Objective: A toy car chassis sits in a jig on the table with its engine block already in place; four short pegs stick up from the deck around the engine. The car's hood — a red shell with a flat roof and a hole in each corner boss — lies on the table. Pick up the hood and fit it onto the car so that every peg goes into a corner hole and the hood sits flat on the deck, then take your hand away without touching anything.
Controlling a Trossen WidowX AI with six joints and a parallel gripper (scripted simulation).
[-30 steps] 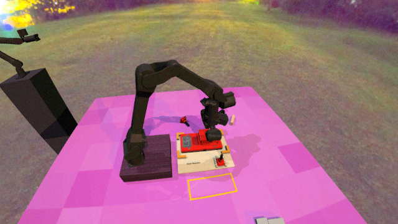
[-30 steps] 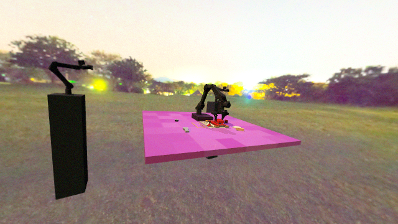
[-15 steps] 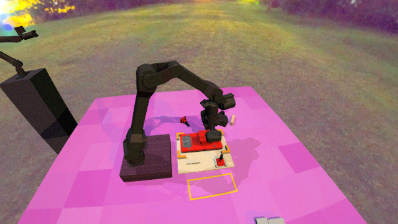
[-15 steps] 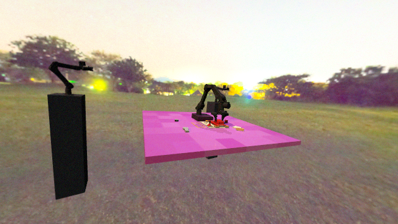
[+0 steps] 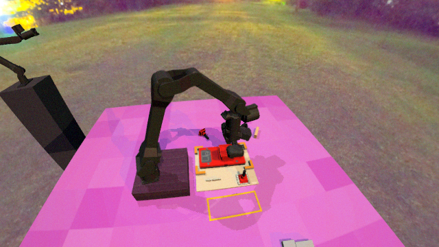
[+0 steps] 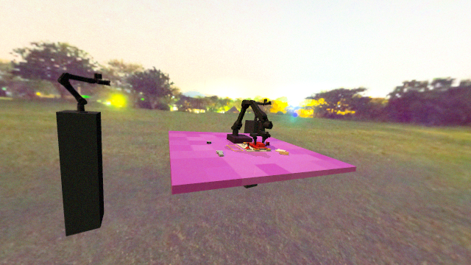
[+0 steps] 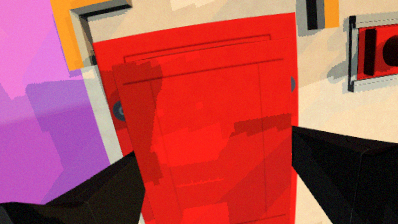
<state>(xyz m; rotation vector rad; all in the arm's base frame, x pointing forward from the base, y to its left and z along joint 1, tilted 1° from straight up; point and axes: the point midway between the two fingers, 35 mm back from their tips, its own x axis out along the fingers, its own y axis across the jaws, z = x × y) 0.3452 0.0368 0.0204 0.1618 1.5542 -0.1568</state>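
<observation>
Now: the red hood 1 cm above my gripper tip. The rest, counted from my gripper tip: grey piece 42 cm to the right, 6 cm ahead, 3 cm below; tan plate 16 cm to the left, 12 cm ahead, 3 cm below; wooden stick 20 cm ahead, 11 cm to the left, 3 cm below.
</observation>
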